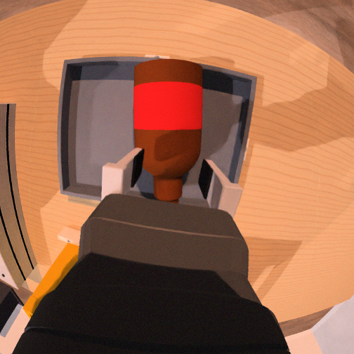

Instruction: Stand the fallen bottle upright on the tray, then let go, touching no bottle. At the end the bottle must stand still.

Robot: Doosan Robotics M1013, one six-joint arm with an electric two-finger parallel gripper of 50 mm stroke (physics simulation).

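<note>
A brown bottle [168, 145] with a red label band lies on its side in the grey tray [102, 120], its base at the tray's far wall and its neck pointing toward my gripper's body. My gripper [171, 165] is open and empty. Its two fingers stand on either side of the bottle's shoulder and neck, with a gap on each side. The height of the fingertips above the bottle is hard to tell. The end of the neck is partly hidden by my gripper's body.
The tray stands on a round wooden table [295, 195]. A grey slotted strip [9, 185] is at the left edge. An orange piece [52, 277] shows at the lower left, beside a small pale block [69, 235]. A pale surface [337, 327] shows at the lower right.
</note>
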